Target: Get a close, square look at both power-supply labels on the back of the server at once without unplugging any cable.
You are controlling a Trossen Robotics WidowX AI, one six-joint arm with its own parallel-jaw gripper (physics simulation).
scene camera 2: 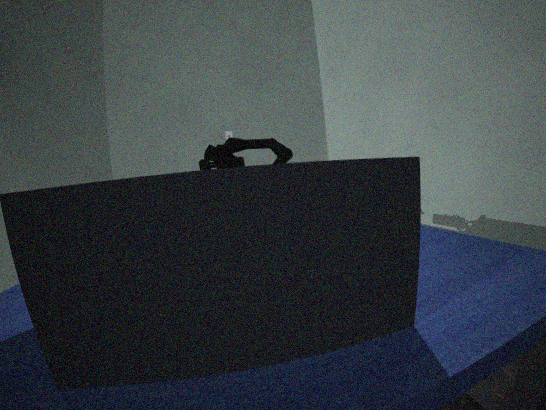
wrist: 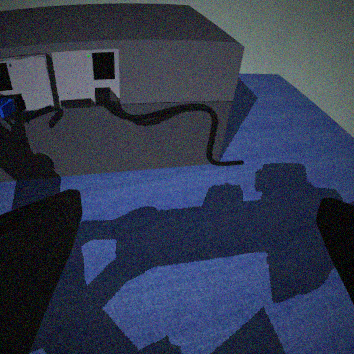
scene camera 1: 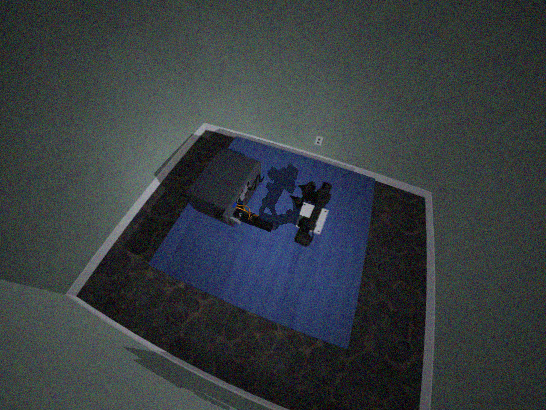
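Pixels of known places: gripper, fingertip midpoint: (wrist: 203, 206) (scene camera 1: 294, 190); arm's base at its link origin: (scene camera 1: 306, 221).
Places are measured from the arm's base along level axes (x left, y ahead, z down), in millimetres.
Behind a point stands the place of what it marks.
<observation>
The dark grey server (scene camera 1: 227, 177) @(x 2, y 581, z -168 mm) (scene camera 2: 225, 270) @(x -11, y 763, z -71 mm) (wrist: 175, 72) @(x -124, y 442, z -126 mm) stands on the blue mat. In the wrist view its back is at the upper left, seen at a slant. Two pale power-supply panels, a right one (wrist: 74, 75) @(x 15, y 442, z -128 mm) and a left one (wrist: 31, 82) @(x 71, y 432, z -127 mm), show there; the left one is near the frame's edge. Each has a dark square; the left square is cut off by the frame. No label text is readable. A black cable (wrist: 175, 113) @(x -130, y 444, z -58 mm) runs from below the right panel to the mat. My gripper (wrist: 203, 206) @(x -59, y 137, z -204 mm) is open and empty, apart from the server.
Dark cabling and a blue plug (wrist: 6, 107) @(x 107, y 417, z -102 mm) are at the wrist view's left. Orange cables (scene camera 1: 245, 209) @(x 160, y 366, z -137 mm) and a black bar (scene camera 1: 260, 222) @(x 182, y 254, z -107 mm) lie by the server's near back corner. The arm (scene camera 2: 255, 143) @(x 116, y -12, z -329 mm) shows above the server. A wall socket (scene camera 1: 319, 141) is beyond the table's raised rim (scene camera 1: 400, 185).
</observation>
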